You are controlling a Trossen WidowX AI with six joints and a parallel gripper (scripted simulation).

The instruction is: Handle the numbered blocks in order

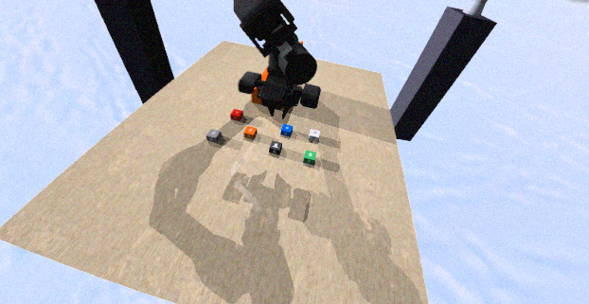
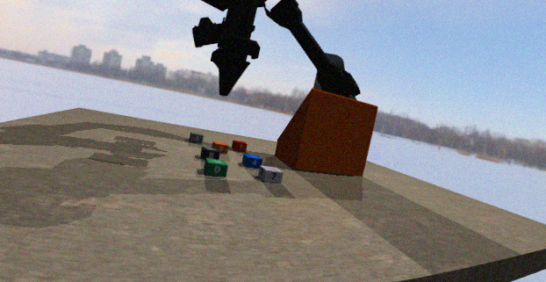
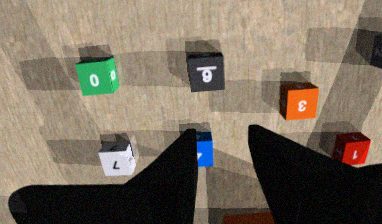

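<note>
Now: the black block 12 cm below my gripper tip. Round my gripper tip: blue block: 12 cm below, 8 cm behind, 3 cm to the left; orange block: 12 cm below, 9 cm to the right, 4 cm behind; green block: 12 cm below, 11 cm to the left, 2 cm ahead.
</note>
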